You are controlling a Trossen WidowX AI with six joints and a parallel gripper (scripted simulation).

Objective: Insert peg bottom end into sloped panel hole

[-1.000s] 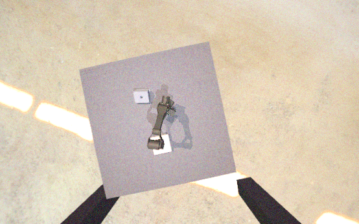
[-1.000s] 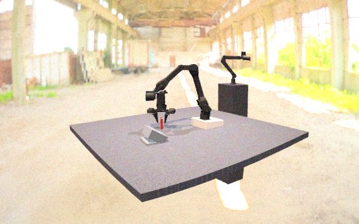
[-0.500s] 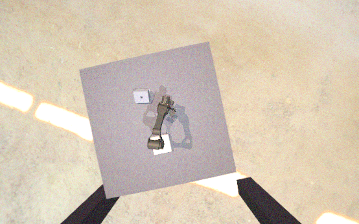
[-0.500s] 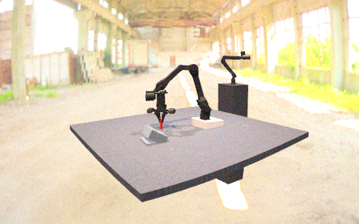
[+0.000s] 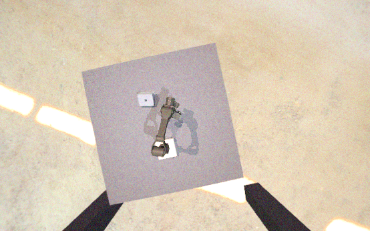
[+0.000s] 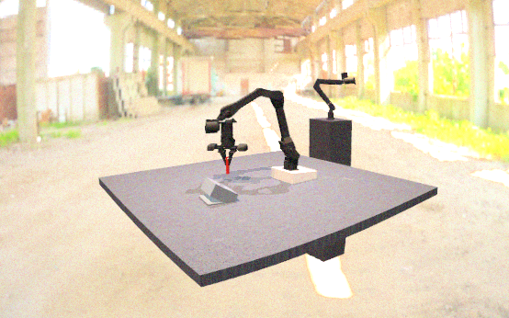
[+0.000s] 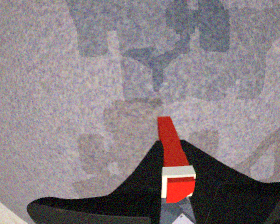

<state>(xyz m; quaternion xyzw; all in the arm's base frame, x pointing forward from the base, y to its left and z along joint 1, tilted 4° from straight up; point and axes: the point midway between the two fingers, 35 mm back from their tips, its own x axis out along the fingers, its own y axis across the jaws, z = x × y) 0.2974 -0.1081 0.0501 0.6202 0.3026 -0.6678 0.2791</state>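
The sloped panel is 21 cm to the left of my gripper tip, 16 cm ahead of it and 5 cm below it. From my gripper tip the other things lie so: red peg: 2 cm above.
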